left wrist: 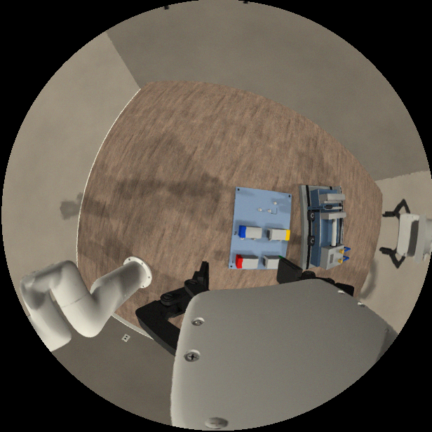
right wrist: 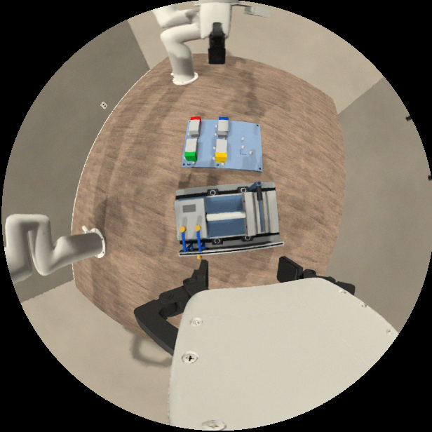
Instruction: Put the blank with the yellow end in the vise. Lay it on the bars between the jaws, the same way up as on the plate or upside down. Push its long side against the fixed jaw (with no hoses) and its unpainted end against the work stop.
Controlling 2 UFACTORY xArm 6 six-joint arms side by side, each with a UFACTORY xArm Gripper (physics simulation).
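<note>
The blank with the yellow end (left wrist: 278,234) (right wrist: 221,147) lies on the blue plate (left wrist: 247,199) (right wrist: 250,162), its yellow end toward the vise (left wrist: 322,230) (right wrist: 225,202). In the right wrist view the hosed jaw (right wrist: 190,215) is at the vise's left and the jaw without hoses (right wrist: 251,215) at its right, with a gap between them. A dark-tipped lever part (right wrist: 259,192) stands beside the right jaw. My left gripper (left wrist: 244,271) is open and empty, high above the table. My right gripper (right wrist: 244,270) (left wrist: 382,231) is open and empty, high beyond the vise's hose side.
Blanks with a blue end (left wrist: 251,232) (right wrist: 223,128), a red end (left wrist: 248,261) (right wrist: 195,128) and a green end (left wrist: 271,262) (right wrist: 191,147) lie on the plate. Small white pins stand on it. Blue hoses (right wrist: 199,242) stick out from the vise. A white arm (left wrist: 115,287) (right wrist: 65,252) stands at the table's edge.
</note>
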